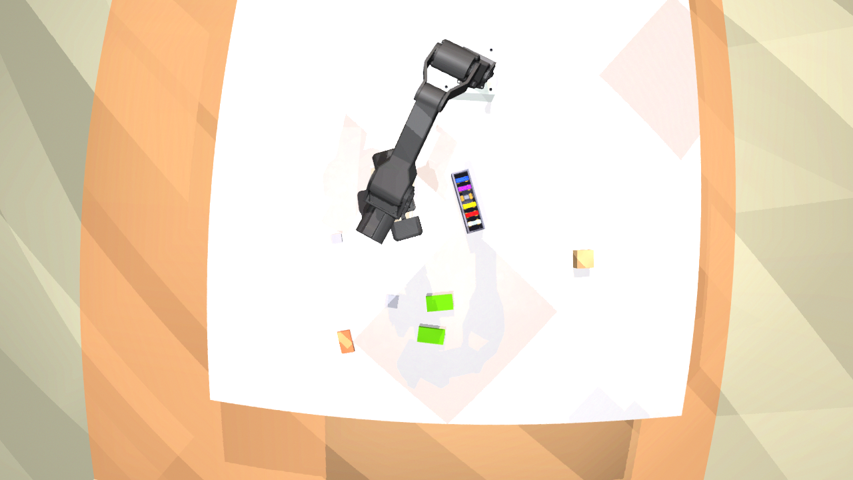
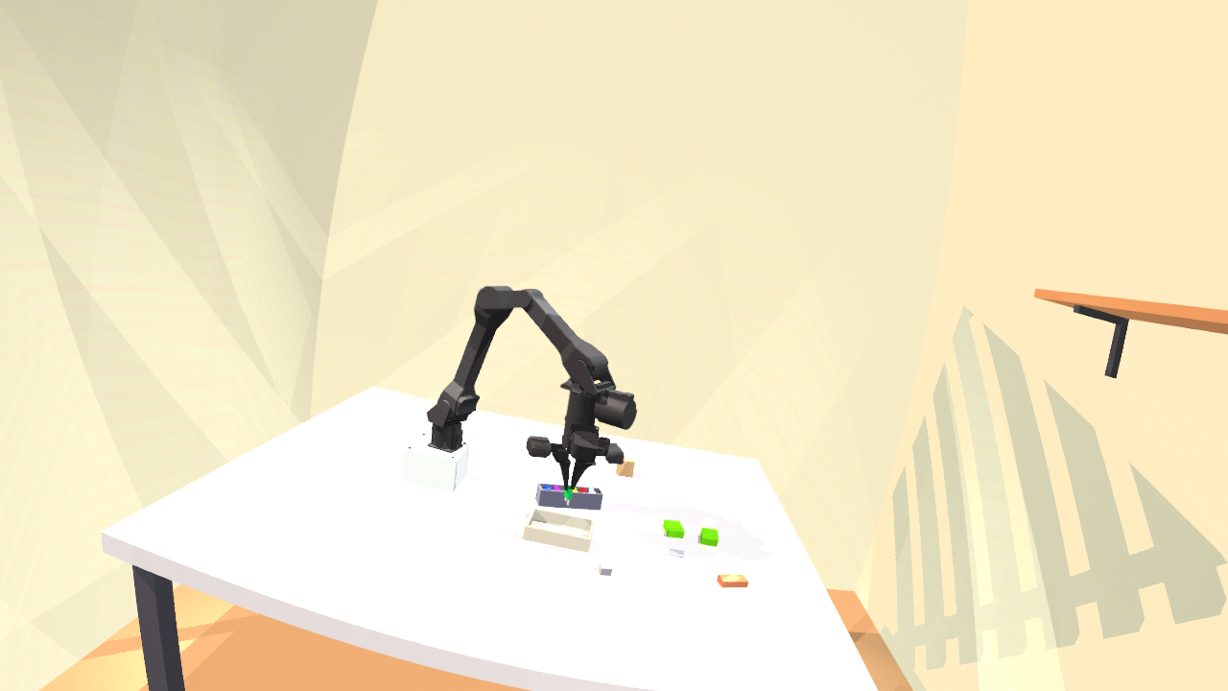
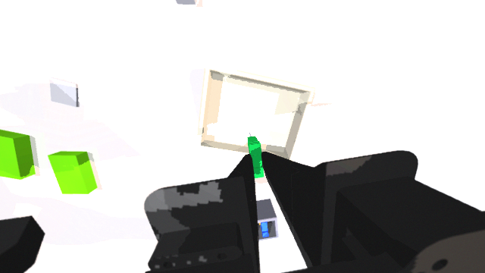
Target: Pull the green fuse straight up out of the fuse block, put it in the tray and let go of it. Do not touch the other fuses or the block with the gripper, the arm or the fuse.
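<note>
The pale tray lies 20 mm to the right of my gripper tip and 90 mm below it. Also, from my gripper tip: green fuse (10 mm below).
</note>
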